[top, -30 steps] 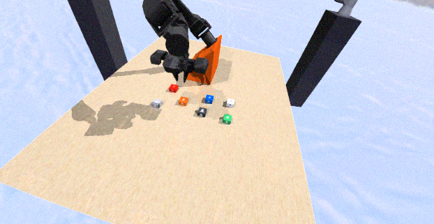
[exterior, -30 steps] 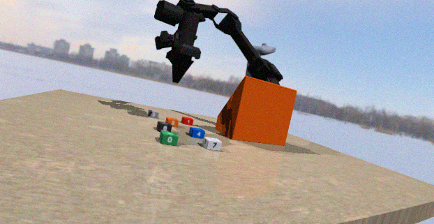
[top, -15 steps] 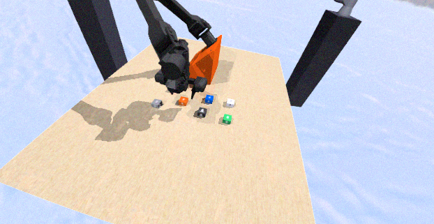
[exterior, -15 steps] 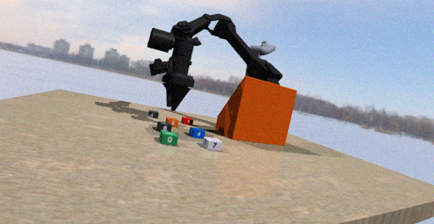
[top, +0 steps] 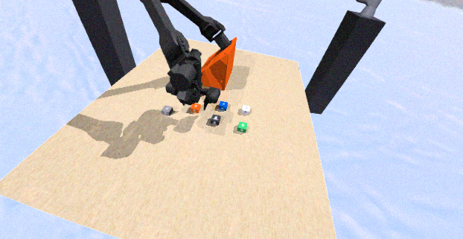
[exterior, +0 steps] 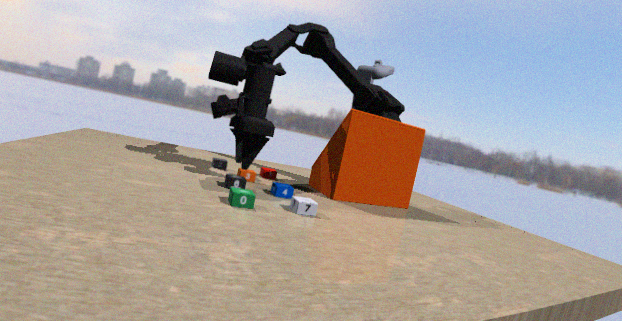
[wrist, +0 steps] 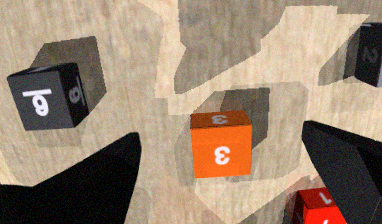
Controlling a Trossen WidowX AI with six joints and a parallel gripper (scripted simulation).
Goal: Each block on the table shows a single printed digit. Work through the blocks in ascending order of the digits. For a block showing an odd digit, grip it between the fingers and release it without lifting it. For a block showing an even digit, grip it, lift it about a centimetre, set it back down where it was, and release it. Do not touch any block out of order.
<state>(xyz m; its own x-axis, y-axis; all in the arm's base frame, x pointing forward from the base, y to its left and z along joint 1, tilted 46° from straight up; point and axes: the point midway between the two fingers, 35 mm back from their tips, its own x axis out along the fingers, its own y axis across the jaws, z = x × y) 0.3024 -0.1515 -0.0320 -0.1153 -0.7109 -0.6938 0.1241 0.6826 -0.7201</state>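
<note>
My gripper tip is 2 cm past the orange block and 2 cm above it. Round my gripper tip: black block (9 cm to the left, 3 cm ahead, 2 cm below); red block (9 cm behind, 6 cm to the right, 2 cm below); grey block (10 cm to the right, 2 cm below, 2 cm ahead).
</note>
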